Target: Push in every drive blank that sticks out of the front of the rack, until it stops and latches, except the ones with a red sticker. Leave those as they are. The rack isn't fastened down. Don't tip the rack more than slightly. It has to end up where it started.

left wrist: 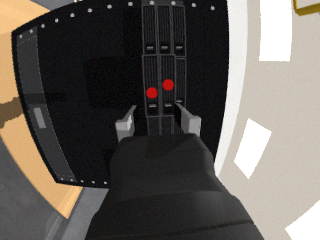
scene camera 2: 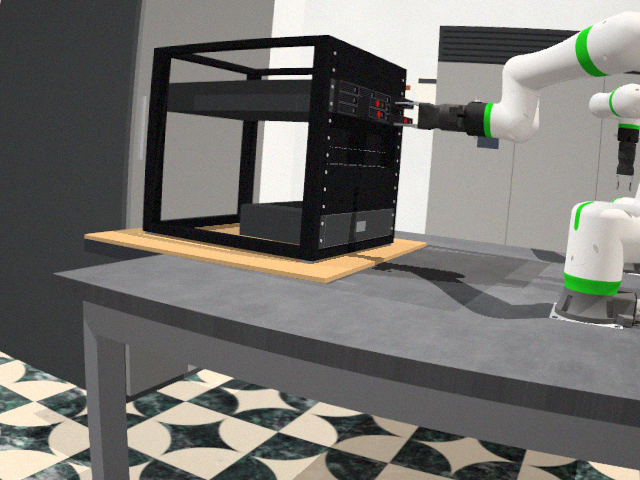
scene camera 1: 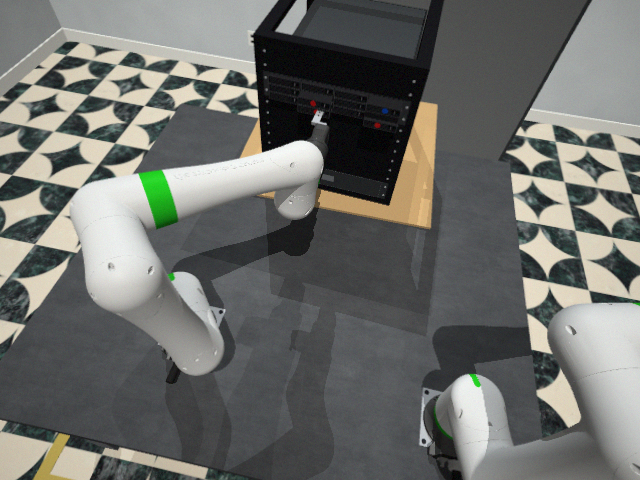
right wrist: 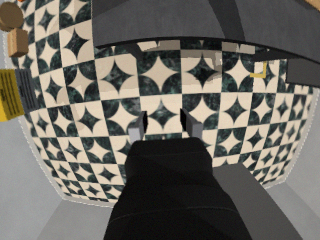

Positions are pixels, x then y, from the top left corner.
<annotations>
A black rack shows in the left wrist view, in scene camera 2 (341, 213) and in scene camera 1; in the right wrist view it is out of frame. The same spot on the black rack: (left wrist: 76, 75) is (scene camera 1: 305, 140).
</annotations>
